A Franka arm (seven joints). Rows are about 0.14 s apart.
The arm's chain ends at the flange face. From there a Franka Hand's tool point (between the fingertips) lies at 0.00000 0.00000 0.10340 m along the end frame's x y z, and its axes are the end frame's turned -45 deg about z.
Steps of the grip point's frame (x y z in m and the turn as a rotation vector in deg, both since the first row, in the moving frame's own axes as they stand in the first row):
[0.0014, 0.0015, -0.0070, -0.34, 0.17, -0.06]
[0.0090, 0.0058, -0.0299, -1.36, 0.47, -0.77]
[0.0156, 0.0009, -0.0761, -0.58, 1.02, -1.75]
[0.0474, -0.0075, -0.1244, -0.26, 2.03, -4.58]
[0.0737, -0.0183, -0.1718, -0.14, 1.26, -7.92]
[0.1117, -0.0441, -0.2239, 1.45, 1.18, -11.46]
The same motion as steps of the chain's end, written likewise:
[0.0014, -0.0001, -0.0070, -0.12, 0.36, -0.06]
[0.0081, -0.0034, -0.0299, -0.63, 1.29, -0.77]
[0.0096, -0.0098, -0.0761, 0.31, 1.13, -1.75]
[0.0254, -0.0364, -0.1243, 1.25, 1.62, -4.58]
[0.0375, -0.0635, -0.1718, 0.79, 0.99, -7.92]
[0.0485, -0.1069, -0.2238, 1.86, -0.19, -11.46]

